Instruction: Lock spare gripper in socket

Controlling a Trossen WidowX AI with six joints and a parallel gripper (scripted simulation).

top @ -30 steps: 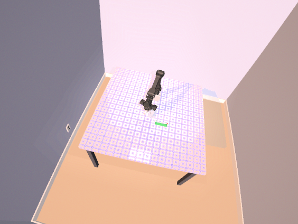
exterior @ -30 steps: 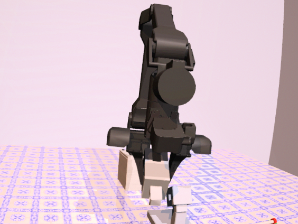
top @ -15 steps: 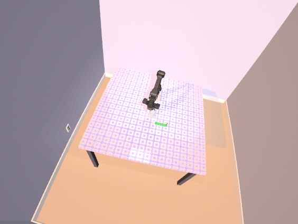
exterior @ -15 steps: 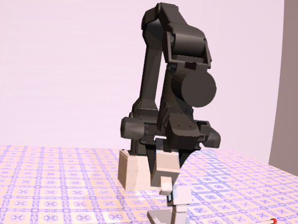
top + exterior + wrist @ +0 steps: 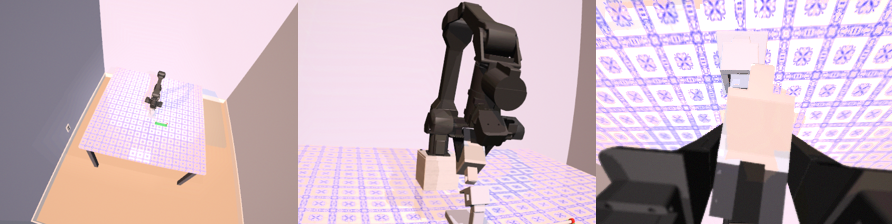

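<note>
Now: gripper tip 150 mm to the right of the green pin holder, 130 mm above it and 110 mm short of it. The rest, counted from my gripper tip: spare gripper 10 mm ahead, 10 mm above; grey-blue mount 100 mm below, 20 mm to the left, 20 mm ahead.
</note>
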